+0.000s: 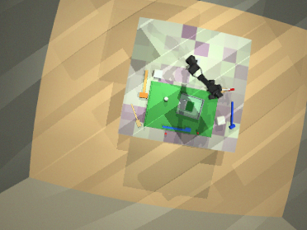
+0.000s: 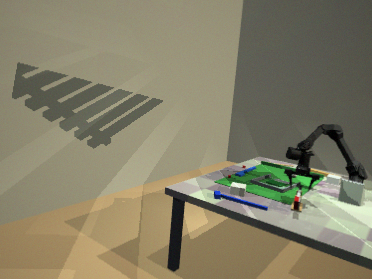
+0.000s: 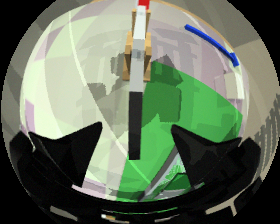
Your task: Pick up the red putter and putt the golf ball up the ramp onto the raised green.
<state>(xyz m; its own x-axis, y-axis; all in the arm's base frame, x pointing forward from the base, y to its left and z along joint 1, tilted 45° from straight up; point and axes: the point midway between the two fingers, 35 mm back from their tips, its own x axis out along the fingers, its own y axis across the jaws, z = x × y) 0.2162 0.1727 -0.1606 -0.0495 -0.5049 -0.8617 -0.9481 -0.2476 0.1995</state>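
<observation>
The red putter lies 40 mm behind my gripper tip and 110 mm to the left of it. From my gripper tip the other things lie so: white golf ball: 210 mm ahead, 410 mm to the right, 30 mm below; blue putter: 180 mm ahead, 330 mm to the left, 40 mm below.
</observation>
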